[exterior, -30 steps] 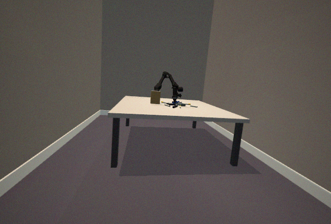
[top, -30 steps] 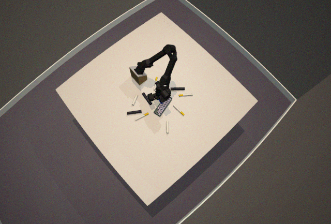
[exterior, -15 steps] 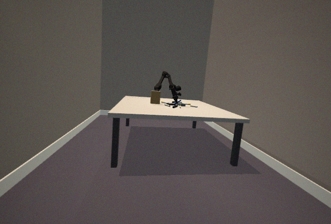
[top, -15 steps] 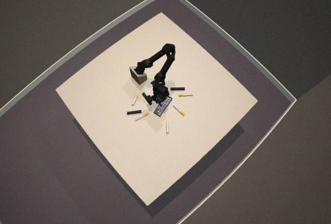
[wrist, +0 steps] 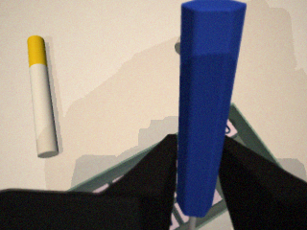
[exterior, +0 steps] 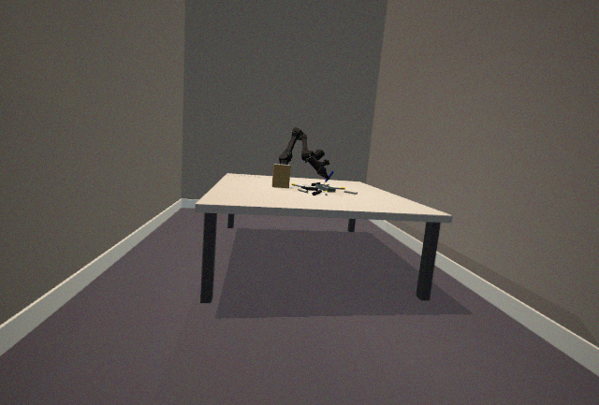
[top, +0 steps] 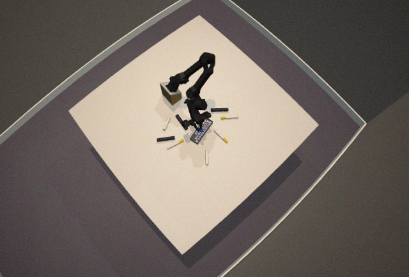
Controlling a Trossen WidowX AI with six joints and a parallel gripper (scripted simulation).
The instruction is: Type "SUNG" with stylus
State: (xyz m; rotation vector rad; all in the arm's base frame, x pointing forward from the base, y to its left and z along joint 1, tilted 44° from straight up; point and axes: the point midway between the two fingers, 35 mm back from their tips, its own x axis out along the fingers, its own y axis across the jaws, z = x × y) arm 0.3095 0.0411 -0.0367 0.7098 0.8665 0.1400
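Right now the S key is 7 cm below my gripper tip, 1 cm to the left of it and 1 cm ahead of it. Round my gripper tip: blue stylus 2 cm behind, 1 cm below.
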